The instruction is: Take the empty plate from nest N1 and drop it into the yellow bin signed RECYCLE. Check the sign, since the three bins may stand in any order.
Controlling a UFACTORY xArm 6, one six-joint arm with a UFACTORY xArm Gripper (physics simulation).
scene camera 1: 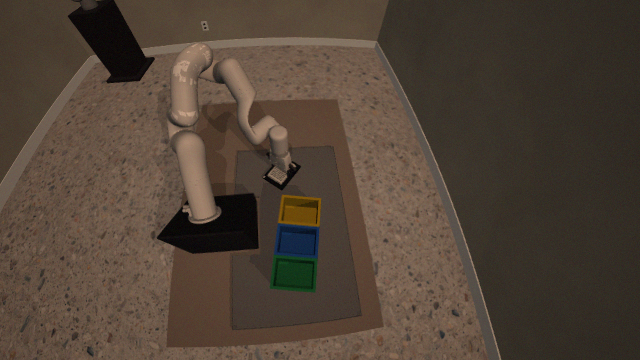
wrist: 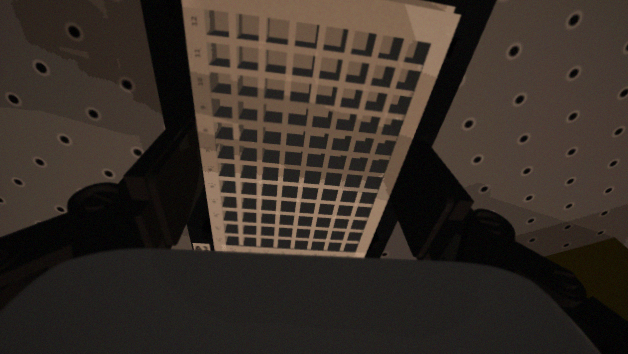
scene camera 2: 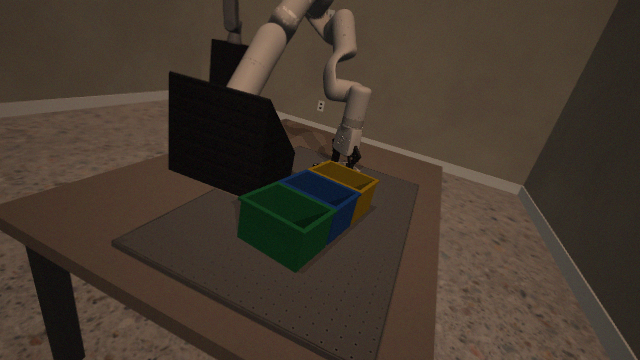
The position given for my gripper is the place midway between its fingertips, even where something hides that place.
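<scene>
I can see my own gripper (scene camera 2: pixel 340 168), and the same gripper (wrist: pixel 303 159) is visible to me from the wrist as well.
</scene>
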